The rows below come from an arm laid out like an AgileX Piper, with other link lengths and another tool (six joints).
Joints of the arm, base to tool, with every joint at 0 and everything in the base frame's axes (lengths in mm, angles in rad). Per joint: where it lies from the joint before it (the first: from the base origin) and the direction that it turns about. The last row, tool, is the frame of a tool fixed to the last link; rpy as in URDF.
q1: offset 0 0 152.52 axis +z
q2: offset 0 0 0 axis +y
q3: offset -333.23 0 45.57 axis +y
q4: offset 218.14 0 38.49 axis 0.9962 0 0.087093
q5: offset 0 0 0 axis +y
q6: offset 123.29 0 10.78 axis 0.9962 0 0.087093
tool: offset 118.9 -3 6.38 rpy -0.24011 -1.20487 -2.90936
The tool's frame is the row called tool.
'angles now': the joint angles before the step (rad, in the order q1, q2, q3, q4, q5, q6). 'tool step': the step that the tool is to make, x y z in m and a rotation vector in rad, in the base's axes. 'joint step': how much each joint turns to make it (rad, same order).
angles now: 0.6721, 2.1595, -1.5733, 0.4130, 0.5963, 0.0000
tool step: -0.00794, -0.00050, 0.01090, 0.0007, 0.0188, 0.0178
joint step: 0.0001, -0.0216, -0.0129, 0.0026, 0.0532, 0.0000
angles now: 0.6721, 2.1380, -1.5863, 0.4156, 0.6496, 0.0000
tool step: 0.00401, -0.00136, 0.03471, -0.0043, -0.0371, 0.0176
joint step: 0.0000, -0.0398, -0.0782, -0.0661, 0.0872, 0.0452
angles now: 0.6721, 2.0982, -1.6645, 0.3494, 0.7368, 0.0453
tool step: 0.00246, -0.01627, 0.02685, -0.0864, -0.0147, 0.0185
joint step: 0.0000, -0.0163, -0.1296, -0.1305, 0.1797, 0.0754
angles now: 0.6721, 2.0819, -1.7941, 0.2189, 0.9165, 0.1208
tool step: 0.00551, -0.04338, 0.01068, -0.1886, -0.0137, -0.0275
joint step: 0.0000, -0.0032, -0.1017, -0.1977, 0.2038, 0.0882
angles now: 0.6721, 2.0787, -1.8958, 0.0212, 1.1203, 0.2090
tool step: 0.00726, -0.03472, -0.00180, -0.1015, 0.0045, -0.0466
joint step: -0.0250, 0.0000, -0.0109, -0.0869, 0.0773, 0.0292
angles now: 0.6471, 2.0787, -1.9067, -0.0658, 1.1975, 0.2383
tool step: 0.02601, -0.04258, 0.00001, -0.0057, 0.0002, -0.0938
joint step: -0.1010, 0.0000, -0.0006, -0.0025, 0.0036, -0.0075
